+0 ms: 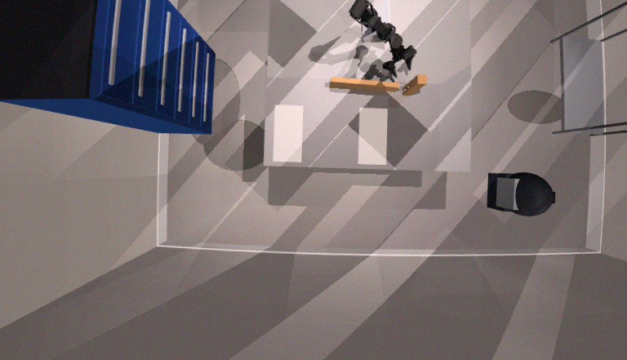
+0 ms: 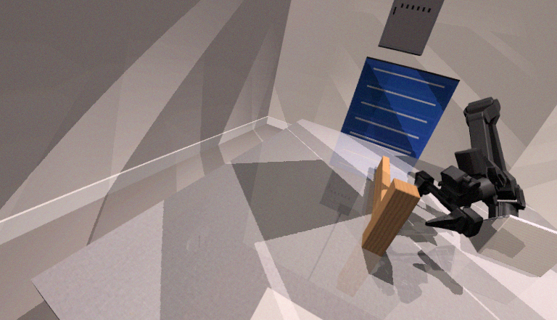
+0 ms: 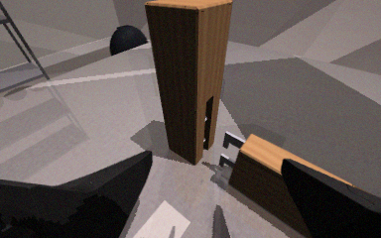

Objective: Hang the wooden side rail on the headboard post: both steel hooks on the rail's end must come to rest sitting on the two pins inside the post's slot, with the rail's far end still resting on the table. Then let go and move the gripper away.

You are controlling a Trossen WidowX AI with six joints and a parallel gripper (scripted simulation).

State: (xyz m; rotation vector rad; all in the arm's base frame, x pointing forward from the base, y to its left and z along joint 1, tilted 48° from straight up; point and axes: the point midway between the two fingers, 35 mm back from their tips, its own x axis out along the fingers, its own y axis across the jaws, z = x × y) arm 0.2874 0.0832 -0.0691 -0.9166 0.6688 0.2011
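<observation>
Now: gripper tip 70 mm short of the headboard post, 60 mm to the right of it and 20 mm above it.
</observation>
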